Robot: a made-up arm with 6 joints.
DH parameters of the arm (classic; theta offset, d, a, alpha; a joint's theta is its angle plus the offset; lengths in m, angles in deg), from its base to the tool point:
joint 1: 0 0.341 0.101 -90
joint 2: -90 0 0.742 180
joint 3: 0 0 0.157 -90
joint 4: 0 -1.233 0 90
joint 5: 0 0 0 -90
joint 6: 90 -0.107 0 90
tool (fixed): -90 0 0 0
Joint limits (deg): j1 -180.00..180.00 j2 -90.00..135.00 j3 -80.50..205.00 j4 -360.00..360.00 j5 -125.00..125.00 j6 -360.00..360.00
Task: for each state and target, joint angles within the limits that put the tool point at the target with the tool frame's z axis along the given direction. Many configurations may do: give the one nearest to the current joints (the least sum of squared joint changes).
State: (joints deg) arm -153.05 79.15 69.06 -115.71 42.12 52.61
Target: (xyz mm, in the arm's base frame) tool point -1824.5 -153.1 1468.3 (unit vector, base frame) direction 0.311 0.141 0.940
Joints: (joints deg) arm -173.24 51.91 76.04 -102.66 36.91 98.36
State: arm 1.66 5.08 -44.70 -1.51 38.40 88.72
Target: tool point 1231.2 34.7 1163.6 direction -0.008 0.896 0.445
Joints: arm 3.05 -15.50 -20.31 -26.68 40.05 90.21
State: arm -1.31 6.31 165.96 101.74 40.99 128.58
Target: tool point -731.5 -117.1 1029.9 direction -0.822 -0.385 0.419
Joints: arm 17.29 33.98 204.03 97.43 84.70 164.26
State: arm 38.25 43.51 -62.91 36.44 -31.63 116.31
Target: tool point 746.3 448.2 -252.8 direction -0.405 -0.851 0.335
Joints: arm 34.78 27.04 -49.77 67.04 -35.78 151.29
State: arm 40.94 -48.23 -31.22 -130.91 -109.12 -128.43
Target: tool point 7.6 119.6 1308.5 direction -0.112 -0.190 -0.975
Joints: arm 44.13 -89.59 -46.87 -124.27 -114.37 -153.89
